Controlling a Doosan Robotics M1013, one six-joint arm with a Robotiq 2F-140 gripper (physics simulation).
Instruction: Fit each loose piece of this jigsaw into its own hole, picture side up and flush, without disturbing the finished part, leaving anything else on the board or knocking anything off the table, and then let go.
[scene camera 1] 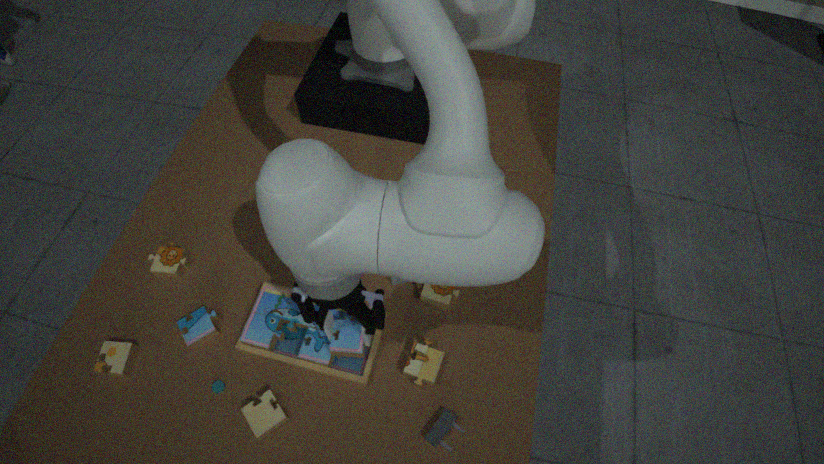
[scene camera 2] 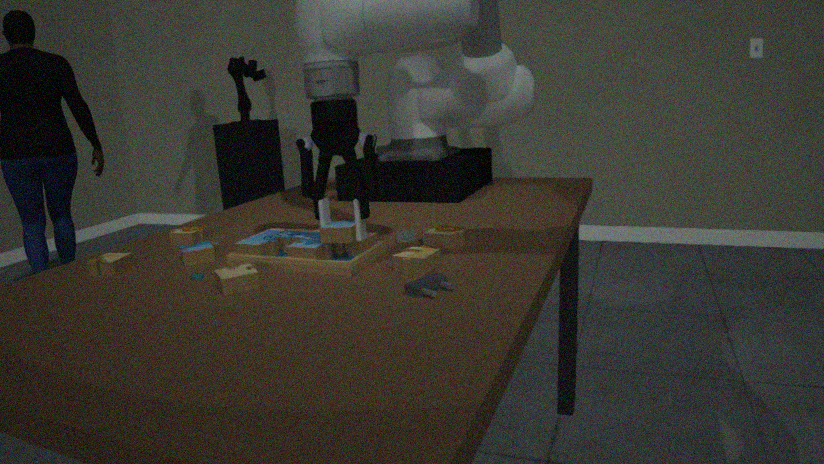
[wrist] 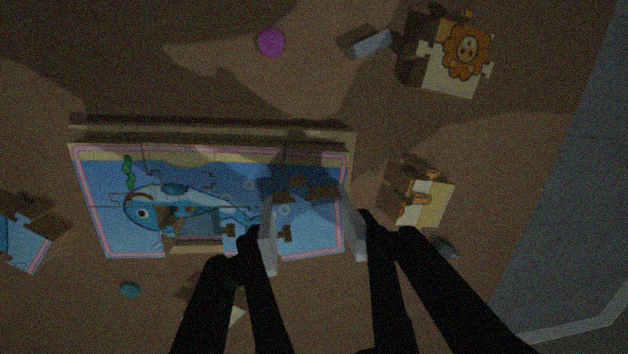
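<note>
My gripper point(scene camera 1: 347, 330) point(scene camera 2: 342, 221) point(wrist: 306, 204) is shut on a blue corner piece with a pink border point(scene camera 1: 345, 342) point(scene camera 2: 337, 234) point(wrist: 315, 237). The piece is picture side up, a little above the front right corner of the board point(scene camera 1: 305, 361) point(scene camera 2: 288, 262) point(wrist: 220, 129), where an open hole point(scene camera 1: 349, 364) point(scene camera 2: 340, 253) shows beneath it. The finished part with a blue fish point(scene camera 1: 279, 321) point(wrist: 175, 190) fills much of the board. Another open hole point(scene camera 1: 286, 345) point(wrist: 197, 226) is at the front edge, left of centre. A loose blue piece point(scene camera 1: 196, 325) point(scene camera 2: 197, 254) point(wrist: 24, 242) lies left of the board, picture side up.
Lion pieces point(scene camera 1: 168, 257) point(scene camera 2: 444, 234) point(wrist: 465, 57) and a yellow piece point(scene camera 1: 426, 363) point(scene camera 2: 416, 260) point(wrist: 434, 202) lie around the board. A cream piece point(scene camera 1: 263, 413) point(scene camera 2: 237, 278), a teal disc point(scene camera 1: 217, 386) point(wrist: 130, 289) and a grey pronged object point(scene camera 1: 441, 426) point(scene camera 2: 425, 285) lie in front. A purple disc point(wrist: 271, 42) lies behind.
</note>
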